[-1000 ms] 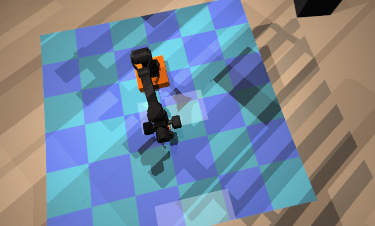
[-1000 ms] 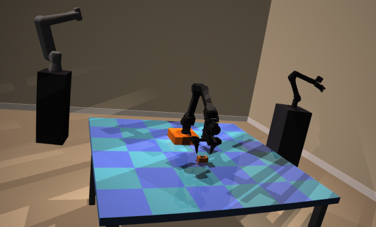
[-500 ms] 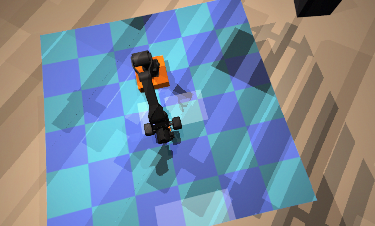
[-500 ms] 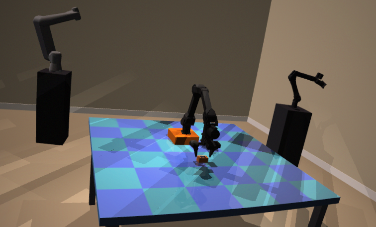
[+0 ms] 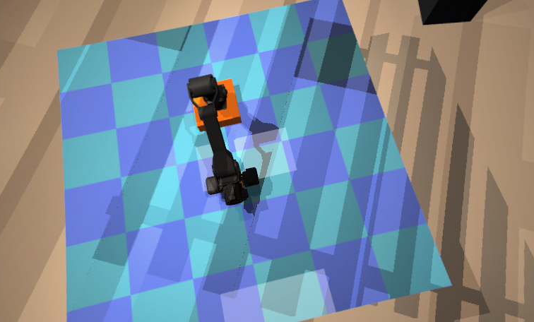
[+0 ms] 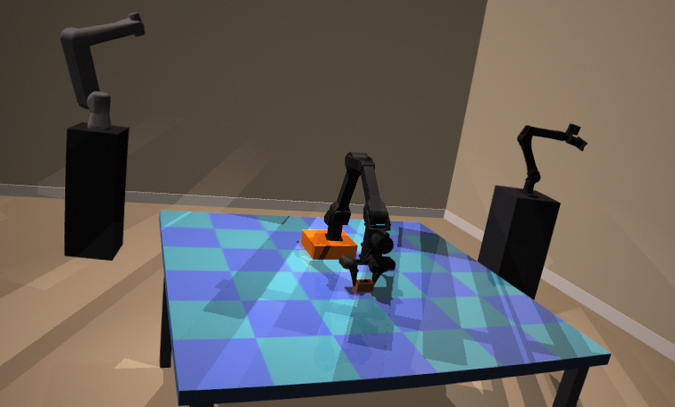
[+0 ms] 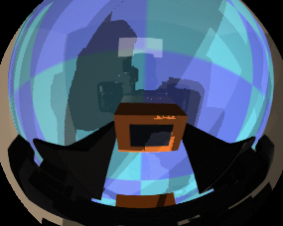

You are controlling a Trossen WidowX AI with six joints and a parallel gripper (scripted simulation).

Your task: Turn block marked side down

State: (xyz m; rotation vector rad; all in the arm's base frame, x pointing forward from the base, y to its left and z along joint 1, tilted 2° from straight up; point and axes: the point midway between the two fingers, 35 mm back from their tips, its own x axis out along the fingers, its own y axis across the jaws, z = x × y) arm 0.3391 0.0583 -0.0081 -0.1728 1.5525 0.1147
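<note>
My gripper tip is 1 cm below the block.
</note>
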